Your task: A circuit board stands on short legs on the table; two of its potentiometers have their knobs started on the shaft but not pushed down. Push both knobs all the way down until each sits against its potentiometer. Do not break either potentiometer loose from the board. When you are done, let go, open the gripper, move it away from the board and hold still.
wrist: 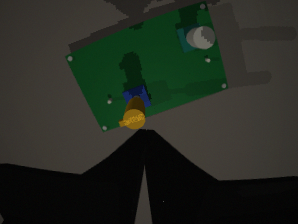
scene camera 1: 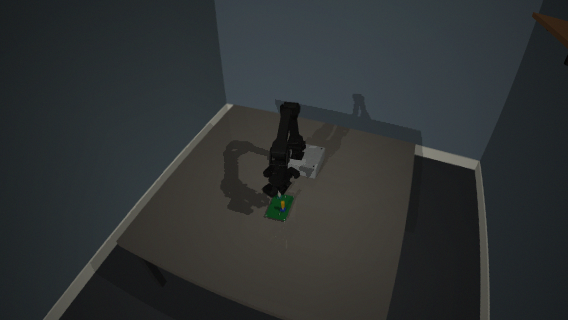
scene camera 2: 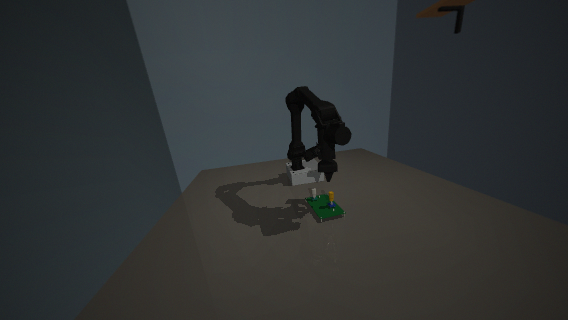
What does my gripper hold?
Nothing.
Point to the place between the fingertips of my gripper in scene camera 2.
328,181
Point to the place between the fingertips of my gripper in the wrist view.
At 145,136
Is my gripper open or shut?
Shut.
